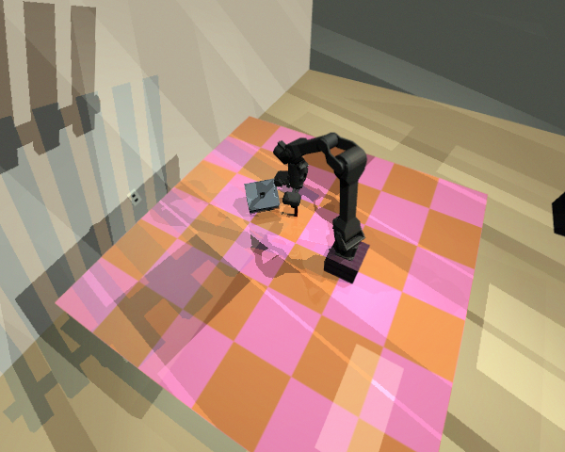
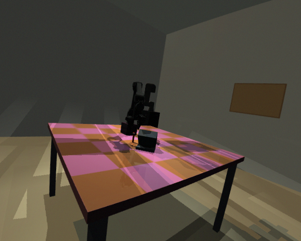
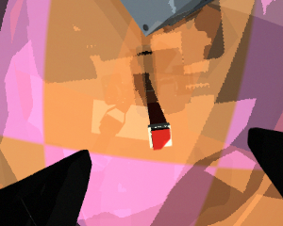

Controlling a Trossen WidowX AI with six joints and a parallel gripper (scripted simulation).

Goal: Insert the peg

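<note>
Right now the peg is 50 mm below my gripper tip. Round my gripper tip: sloped panel 150 mm ahead, 20 mm to the left, 30 mm below.
</note>
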